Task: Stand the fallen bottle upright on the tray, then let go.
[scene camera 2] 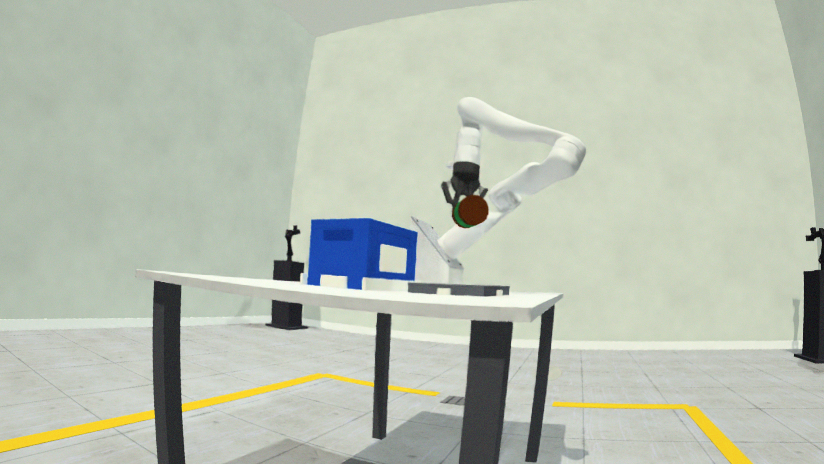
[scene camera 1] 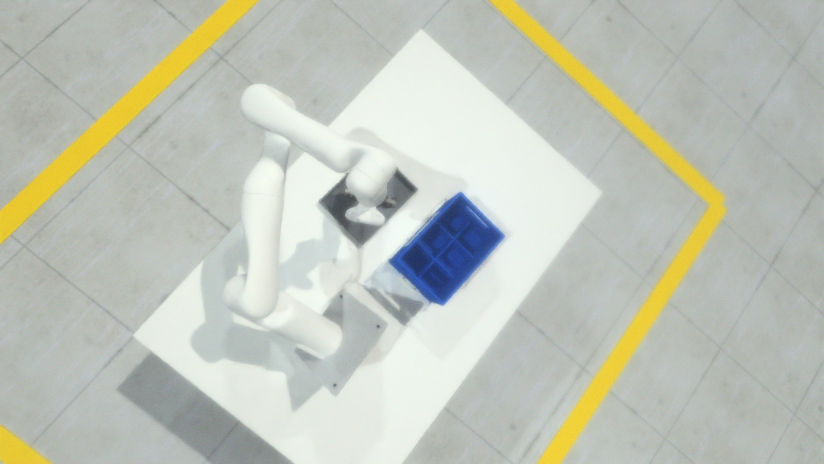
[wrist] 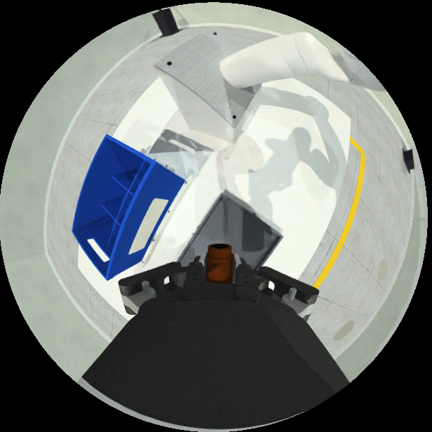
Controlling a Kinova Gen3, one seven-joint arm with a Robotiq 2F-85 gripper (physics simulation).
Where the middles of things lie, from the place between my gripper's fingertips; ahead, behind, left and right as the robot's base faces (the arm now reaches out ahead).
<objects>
Now: the brown bottle [scene camera 2: 473, 210] 6 cm ahead of my hand, 4 cm to the left of it and 1 cm above it.
</objects>
